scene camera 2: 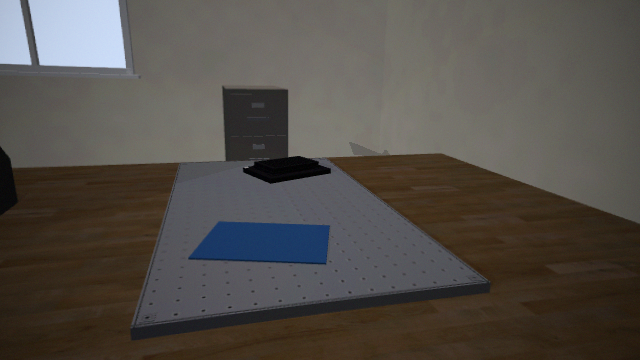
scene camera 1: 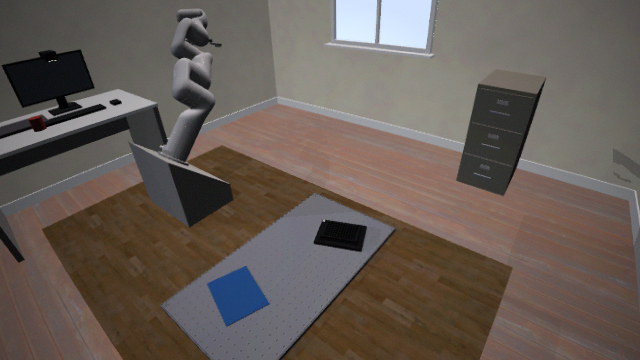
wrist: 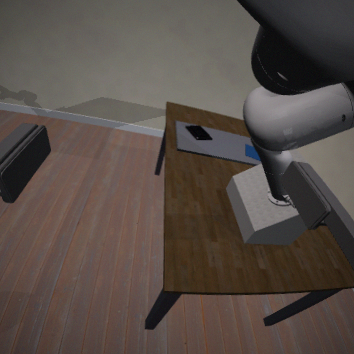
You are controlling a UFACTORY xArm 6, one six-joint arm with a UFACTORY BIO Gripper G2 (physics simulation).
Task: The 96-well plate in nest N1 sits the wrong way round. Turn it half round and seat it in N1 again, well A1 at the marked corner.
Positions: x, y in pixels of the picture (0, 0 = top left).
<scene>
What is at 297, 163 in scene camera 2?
A black 96-well plate.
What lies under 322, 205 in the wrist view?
The gripper.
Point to a black 96-well plate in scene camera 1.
At 333, 231
</scene>
